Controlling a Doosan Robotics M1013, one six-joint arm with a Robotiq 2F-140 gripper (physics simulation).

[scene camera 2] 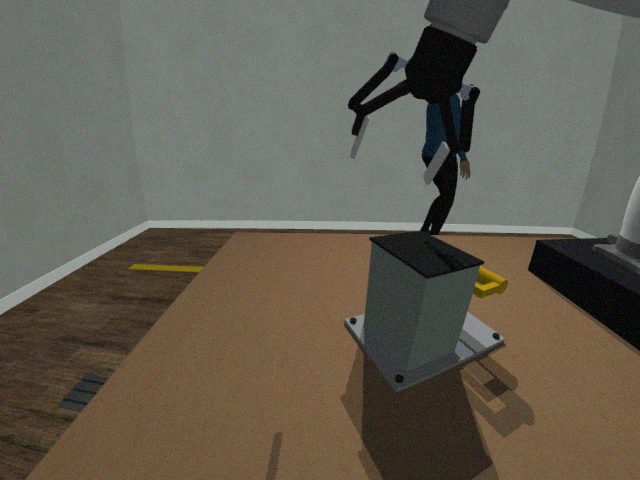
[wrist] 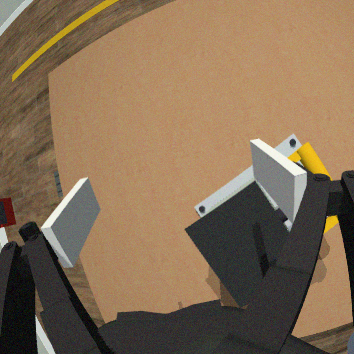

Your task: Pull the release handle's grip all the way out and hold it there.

In view: my gripper (scene camera 2: 390, 167) and a bolted metal plate (scene camera 2: 476, 337).
My gripper shows as well in the wrist view (wrist: 170, 176). The bolted metal plate is seen too in the wrist view (wrist: 247, 174).
